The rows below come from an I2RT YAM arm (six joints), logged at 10 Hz.
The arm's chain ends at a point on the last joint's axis. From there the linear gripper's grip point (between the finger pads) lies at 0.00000 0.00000 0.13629 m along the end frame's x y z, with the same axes.
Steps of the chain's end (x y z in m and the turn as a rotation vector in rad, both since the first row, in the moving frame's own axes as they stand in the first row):
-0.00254, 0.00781, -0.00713, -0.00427, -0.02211, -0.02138
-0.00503, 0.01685, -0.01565, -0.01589, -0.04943, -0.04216
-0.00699, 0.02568, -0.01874, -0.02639, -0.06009, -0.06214
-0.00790, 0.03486, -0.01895, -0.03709, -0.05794, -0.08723
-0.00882, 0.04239, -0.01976, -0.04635, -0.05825, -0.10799
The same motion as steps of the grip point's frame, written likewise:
-0.00555, 0.00842, -0.00716, -0.00427, -0.02211, -0.02138
-0.01172, 0.01916, -0.01583, -0.01589, -0.04943, -0.04216
-0.01506, 0.02953, -0.01903, -0.02639, -0.06009, -0.06214
-0.01556, 0.04025, -0.01927, -0.03709, -0.05794, -0.08723
-0.01640, 0.04912, -0.02014, -0.04635, -0.05825, -0.10799

